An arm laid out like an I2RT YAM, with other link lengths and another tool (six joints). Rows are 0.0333 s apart.
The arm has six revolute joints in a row. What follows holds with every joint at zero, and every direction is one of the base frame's. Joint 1 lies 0.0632 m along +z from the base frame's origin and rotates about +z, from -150 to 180 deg. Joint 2 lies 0.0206 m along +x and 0.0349 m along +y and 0.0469 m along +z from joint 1 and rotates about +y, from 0 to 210 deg. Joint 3 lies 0.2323 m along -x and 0.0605 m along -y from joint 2 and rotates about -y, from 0 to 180 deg. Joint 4 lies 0.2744 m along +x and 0.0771 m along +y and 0.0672 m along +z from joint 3 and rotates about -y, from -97 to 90 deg. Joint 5 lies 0.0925 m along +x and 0.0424 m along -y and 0.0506 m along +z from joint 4 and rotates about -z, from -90 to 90 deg. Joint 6 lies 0.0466 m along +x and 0.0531 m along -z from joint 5 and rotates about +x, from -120 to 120 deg. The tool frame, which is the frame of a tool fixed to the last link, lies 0.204 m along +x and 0.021 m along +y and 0.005 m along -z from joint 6; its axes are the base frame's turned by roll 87, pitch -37.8 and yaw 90 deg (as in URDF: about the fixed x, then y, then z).
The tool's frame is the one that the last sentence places.
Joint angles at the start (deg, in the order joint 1, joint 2, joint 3, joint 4, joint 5, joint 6):
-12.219, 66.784, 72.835, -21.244, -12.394, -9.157
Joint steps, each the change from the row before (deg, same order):
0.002, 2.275, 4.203, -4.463, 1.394, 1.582
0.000, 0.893, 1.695, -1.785, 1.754, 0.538
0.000, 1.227, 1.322, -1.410, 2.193, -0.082
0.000, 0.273, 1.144, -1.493, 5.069, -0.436
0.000, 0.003, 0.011, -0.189, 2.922, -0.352
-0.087, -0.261, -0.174, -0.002, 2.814, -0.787
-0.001, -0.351, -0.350, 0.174, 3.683, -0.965
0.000, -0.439, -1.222, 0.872, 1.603, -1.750
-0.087, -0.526, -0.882, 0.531, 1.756, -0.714
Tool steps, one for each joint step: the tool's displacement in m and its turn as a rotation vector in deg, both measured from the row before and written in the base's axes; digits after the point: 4 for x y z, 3 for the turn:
0.0011, -0.0060, -0.0016, 1.670, 2.560, -1.774
0.0002, -0.0076, -0.0009, 0.184, 1.063, -1.832
0.0016, -0.0100, -0.0059, -0.510, 1.444, -2.042
-0.0035, -0.0218, -0.0005, -1.996, 1.033, -4.602
-0.0021, -0.0127, -0.0015, -1.295, 0.462, -2.608
-0.0034, -0.0128, 0.0001, -1.706, 0.317, -2.439
-0.0048, -0.0156, 0.0003, -2.165, 0.389, -3.108
-0.0022, -0.0070, -0.0040, -2.099, 0.623, -0.894
-0.0035, -0.0080, -0.0013, -1.253, 0.221, -1.488

